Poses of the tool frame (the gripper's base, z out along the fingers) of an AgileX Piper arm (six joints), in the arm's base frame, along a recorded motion.
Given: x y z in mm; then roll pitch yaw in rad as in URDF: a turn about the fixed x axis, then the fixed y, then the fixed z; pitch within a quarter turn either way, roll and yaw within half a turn.
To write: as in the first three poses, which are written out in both.
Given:
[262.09, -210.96, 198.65, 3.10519, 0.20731, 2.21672]
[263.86, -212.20, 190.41, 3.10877, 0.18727, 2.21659]
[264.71, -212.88, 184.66, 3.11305, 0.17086, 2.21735]
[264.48, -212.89, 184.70, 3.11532, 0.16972, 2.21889]
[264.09, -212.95, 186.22, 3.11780, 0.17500, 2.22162]
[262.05, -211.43, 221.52, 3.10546, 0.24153, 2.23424]
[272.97, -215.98, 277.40, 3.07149, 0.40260, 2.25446]
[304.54, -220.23, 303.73, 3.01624, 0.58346, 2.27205]
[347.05, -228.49, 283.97, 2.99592, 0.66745, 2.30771]
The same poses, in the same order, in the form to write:
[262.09, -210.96, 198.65, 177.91, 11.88, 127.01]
[263.86, -212.20, 190.41, 178.12, 10.73, 127.00]
[264.71, -212.88, 184.66, 178.36, 9.79, 127.04]
[264.48, -212.89, 184.70, 178.49, 9.72, 127.13]
[264.09, -212.95, 186.22, 178.64, 10.03, 127.29]
[262.05, -211.43, 221.52, 177.93, 13.84, 128.01]
[272.97, -215.98, 277.40, 175.98, 23.07, 129.17]
[304.54, -220.23, 303.73, 172.82, 33.43, 130.18]
[347.05, -228.49, 283.97, 171.65, 38.24, 132.22]

